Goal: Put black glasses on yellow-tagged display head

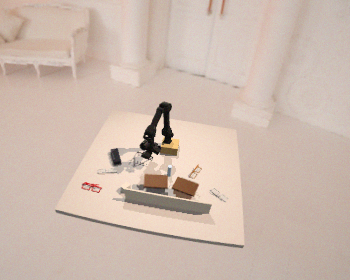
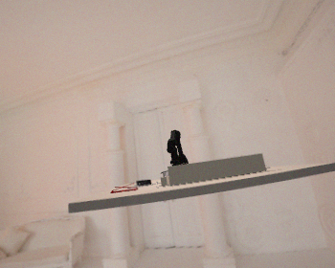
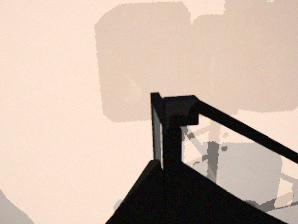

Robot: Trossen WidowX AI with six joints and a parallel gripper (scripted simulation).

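Now: the black box 27 cm to the right of my gripper tip, 6 cm ahead of it and 4 cm below it. Also, from my gripper tip: long grey wall: 34 cm ahead, 28 cm to the left, 1 cm below; then brown head: 36 cm to the left, 17 cm ahead.
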